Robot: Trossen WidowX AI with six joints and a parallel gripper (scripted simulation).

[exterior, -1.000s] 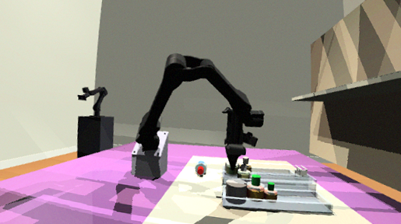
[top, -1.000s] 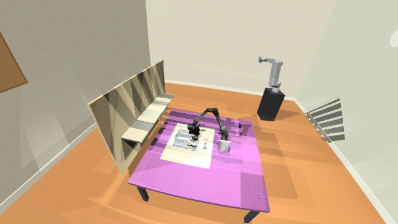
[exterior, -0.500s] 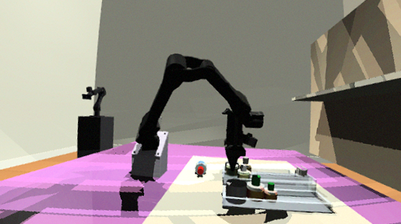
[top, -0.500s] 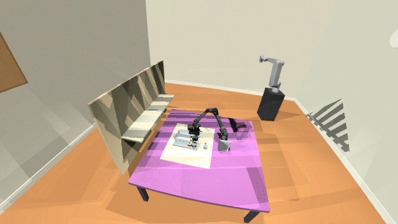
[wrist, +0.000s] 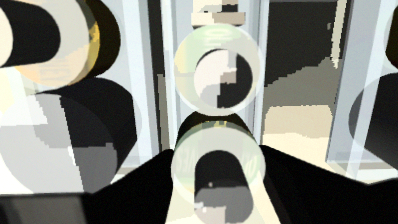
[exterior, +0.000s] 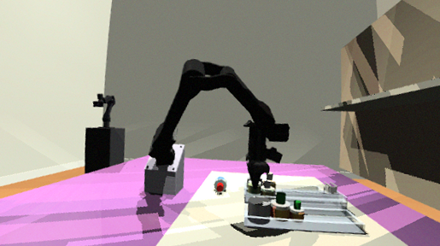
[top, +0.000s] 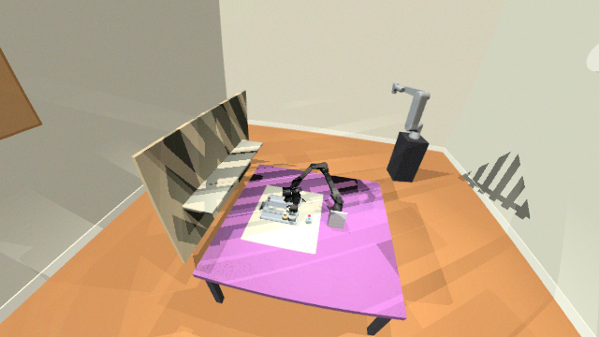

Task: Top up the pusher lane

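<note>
Now: gripper tip 60 mm short of the cream mat, 10 mm to the right of it and 50 mm above it. Round my gripper tip: wall shelf 500 mm ahead, 50 mm to the right, 320 mm above.
</note>
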